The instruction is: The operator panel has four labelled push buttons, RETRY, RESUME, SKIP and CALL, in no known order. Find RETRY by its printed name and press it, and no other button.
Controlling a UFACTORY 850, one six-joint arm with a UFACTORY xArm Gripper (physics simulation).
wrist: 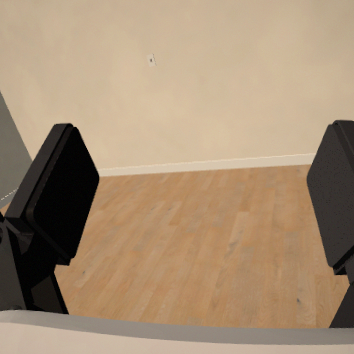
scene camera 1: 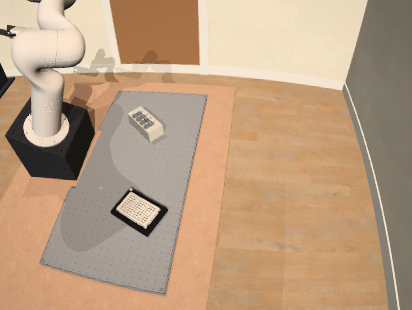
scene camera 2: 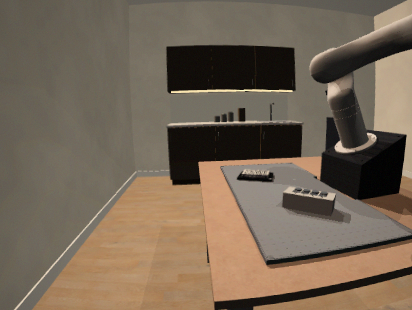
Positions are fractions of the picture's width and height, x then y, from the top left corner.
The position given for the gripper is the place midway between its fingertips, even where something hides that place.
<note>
In view: the gripper (wrist: 0.56, 0.42), a white well plate (scene camera 1: 0.34, 0.68) and an operator panel (scene camera 2: 0.76, 0.65).
The operator panel also shows in scene camera 1 (scene camera 1: 0.38, 0.42). The wrist view misses the white well plate: it is out of frame.
</note>
